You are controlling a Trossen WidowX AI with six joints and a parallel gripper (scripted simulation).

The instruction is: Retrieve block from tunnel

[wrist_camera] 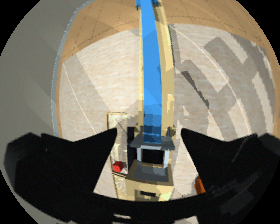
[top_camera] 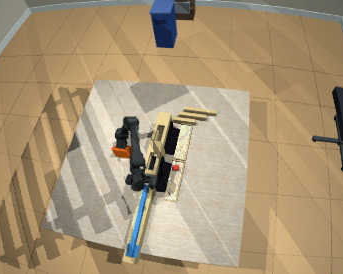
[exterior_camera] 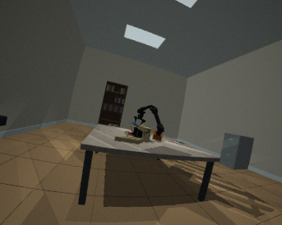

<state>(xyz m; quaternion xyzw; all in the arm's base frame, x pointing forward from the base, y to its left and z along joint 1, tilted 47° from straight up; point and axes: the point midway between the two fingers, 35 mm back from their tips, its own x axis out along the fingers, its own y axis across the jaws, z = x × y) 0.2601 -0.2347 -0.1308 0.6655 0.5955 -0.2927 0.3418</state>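
My gripper tip is 210 mm to the right of the small red block, 130 mm short of it and 130 mm above it. Round my gripper tip: tan covered tunnel 80 mm below, 70 mm to the left, 20 mm ahead.
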